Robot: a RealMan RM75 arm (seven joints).
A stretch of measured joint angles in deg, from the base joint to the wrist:
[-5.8 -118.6 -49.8 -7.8 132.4 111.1 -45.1]
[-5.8 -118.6 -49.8 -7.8 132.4 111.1 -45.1]
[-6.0 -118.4 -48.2 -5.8 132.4 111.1 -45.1]
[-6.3 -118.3 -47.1 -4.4 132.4 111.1 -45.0]
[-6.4 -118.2 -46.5 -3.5 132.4 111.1 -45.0]
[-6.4 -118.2 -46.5 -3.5 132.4 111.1 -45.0]
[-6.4 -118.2 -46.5 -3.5 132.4 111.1 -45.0]
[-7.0 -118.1 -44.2 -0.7 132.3 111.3 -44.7]
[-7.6 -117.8 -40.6 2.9 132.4 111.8 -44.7]
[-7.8 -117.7 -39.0 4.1 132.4 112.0 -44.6]
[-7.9 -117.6 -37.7 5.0 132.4 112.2 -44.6]
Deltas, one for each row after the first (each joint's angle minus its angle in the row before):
[0.0 0.0 0.0 0.0 0.0 0.0 0.0]
[-0.2 0.2 1.6 2.0 0.0 0.0 0.0]
[-0.3 0.1 1.1 1.4 0.0 0.0 0.1]
[-0.1 0.1 0.6 0.9 0.0 0.0 0.0]
[0.0 0.0 0.0 0.0 0.0 0.0 0.0]
[0.0 0.0 0.0 0.0 0.0 0.0 0.0]
[-0.6 0.1 2.3 2.8 -0.1 0.2 0.3]
[-0.6 0.3 3.6 3.6 0.1 0.5 0.0]
[-0.2 0.1 1.6 1.2 0.0 0.2 0.1]
[-0.1 0.1 1.3 0.9 0.0 0.2 0.0]

